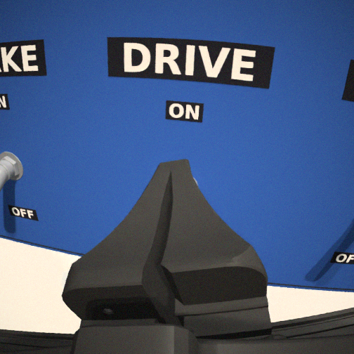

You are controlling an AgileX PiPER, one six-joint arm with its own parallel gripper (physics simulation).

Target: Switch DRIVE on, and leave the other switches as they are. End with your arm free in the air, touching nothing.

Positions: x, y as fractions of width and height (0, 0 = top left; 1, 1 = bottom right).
Labels:
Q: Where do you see a blue switch panel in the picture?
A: At 0.71, 0.29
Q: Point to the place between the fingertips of my gripper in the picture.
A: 0.50, 0.50

